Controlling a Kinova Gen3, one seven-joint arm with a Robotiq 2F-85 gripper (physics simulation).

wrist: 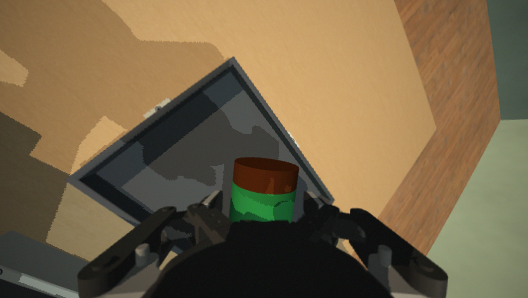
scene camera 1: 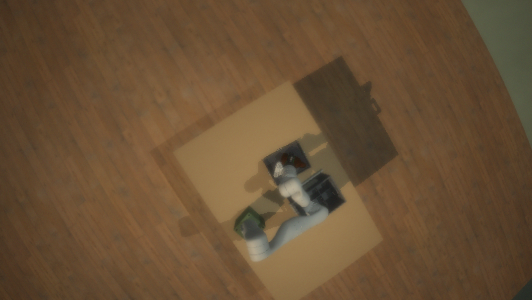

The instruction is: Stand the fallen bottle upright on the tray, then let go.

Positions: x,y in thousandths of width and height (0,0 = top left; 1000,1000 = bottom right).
Labels:
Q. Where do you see a dark grey tray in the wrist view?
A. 355,529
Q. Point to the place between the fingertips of my gripper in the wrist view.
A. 499,669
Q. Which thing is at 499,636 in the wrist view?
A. A bottle.

